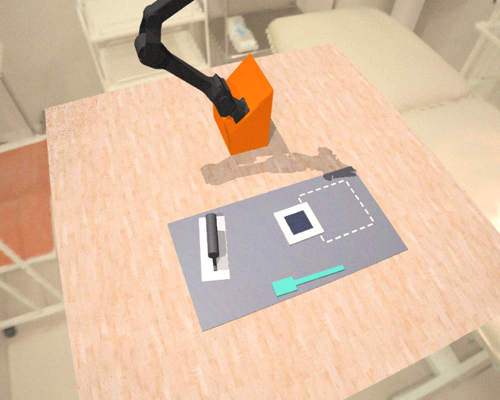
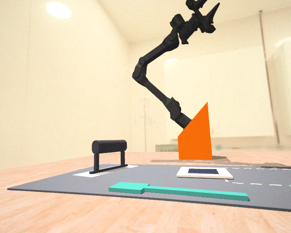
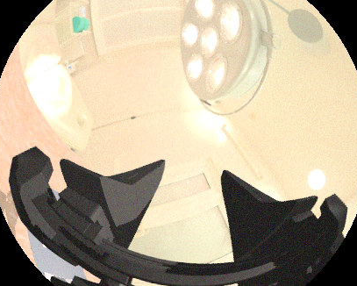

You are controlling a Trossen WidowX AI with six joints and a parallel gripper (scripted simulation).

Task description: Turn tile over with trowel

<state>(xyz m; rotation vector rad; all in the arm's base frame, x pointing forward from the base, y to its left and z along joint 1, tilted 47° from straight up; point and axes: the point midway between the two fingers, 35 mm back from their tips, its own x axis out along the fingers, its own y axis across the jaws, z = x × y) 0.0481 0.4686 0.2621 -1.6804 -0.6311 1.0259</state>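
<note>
Now: the black-handled tool 260 mm ahead of my gripper tip, 340 mm to the right of it and 640 mm below it. Round my gripper tip: white tile: 280 mm ahead, 80 mm to the right, 680 mm below; then grey mat: 310 mm ahead, 130 mm to the right, 700 mm below; then teal trowel: 450 mm ahead, 140 mm to the right, 680 mm below.
</note>
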